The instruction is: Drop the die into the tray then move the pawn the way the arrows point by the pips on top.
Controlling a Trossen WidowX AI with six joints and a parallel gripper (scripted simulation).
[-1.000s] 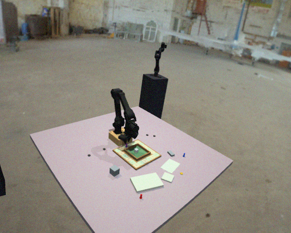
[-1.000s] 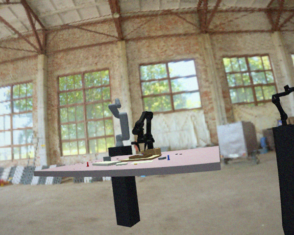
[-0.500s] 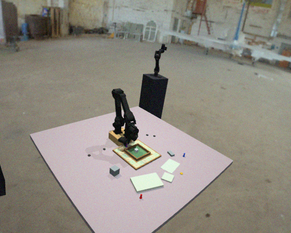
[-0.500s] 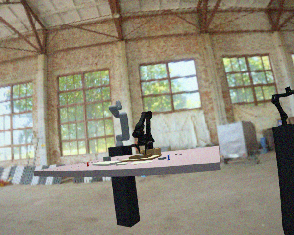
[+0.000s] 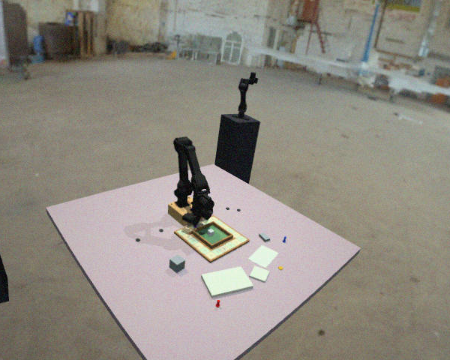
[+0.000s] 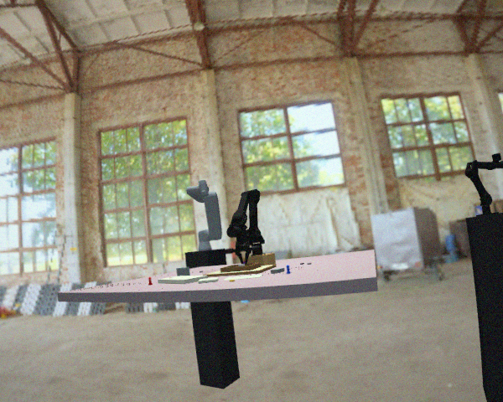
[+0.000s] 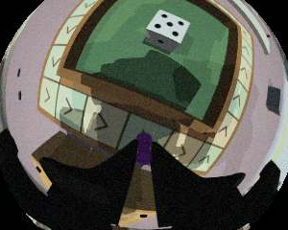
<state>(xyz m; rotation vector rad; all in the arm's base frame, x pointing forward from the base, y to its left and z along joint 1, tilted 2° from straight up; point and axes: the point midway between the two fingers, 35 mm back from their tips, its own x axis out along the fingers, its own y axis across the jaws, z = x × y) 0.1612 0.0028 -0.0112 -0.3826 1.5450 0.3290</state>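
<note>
Right now my gripper tip is 9 cm short of the white die and 4 cm to the right of it. The rest, counted from my gripper tip: blue pawn (39 cm to the left, 30 cm ahead, 1 cm below); grey cube (24 cm ahead, 23 cm to the right); purple pawn (1 cm above).
</note>
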